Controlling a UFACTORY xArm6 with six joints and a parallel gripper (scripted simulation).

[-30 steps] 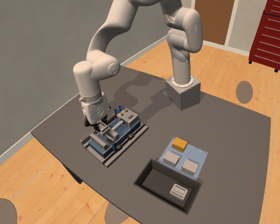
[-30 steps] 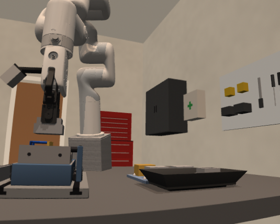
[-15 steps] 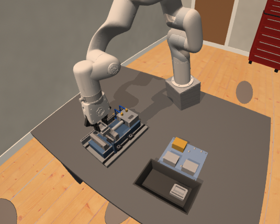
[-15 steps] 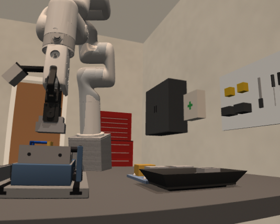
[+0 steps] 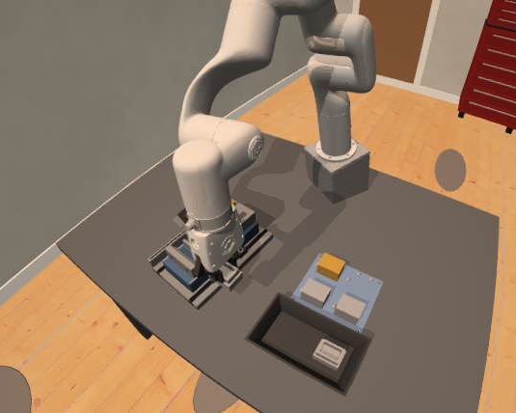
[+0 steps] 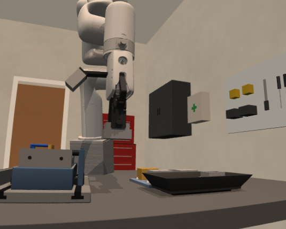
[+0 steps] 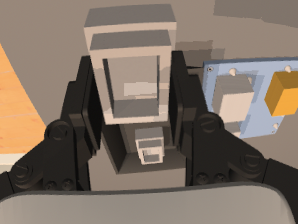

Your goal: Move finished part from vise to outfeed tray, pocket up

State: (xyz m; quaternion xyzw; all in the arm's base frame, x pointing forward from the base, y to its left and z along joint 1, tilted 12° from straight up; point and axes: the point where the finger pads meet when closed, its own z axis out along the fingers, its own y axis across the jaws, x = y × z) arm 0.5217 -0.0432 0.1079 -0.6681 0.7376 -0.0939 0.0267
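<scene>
Right now the dark outfeed tray is 10 mm ahead of my hand, 210 mm to the left of it and 160 mm below it. Round my hand: blue vise: 110 mm behind, 130 mm to the right, 120 mm below; light blue plate: 150 mm behind, 220 mm to the left, 160 mm below; yellow block: 200 mm behind, 180 mm to the left, 140 mm below.
</scene>
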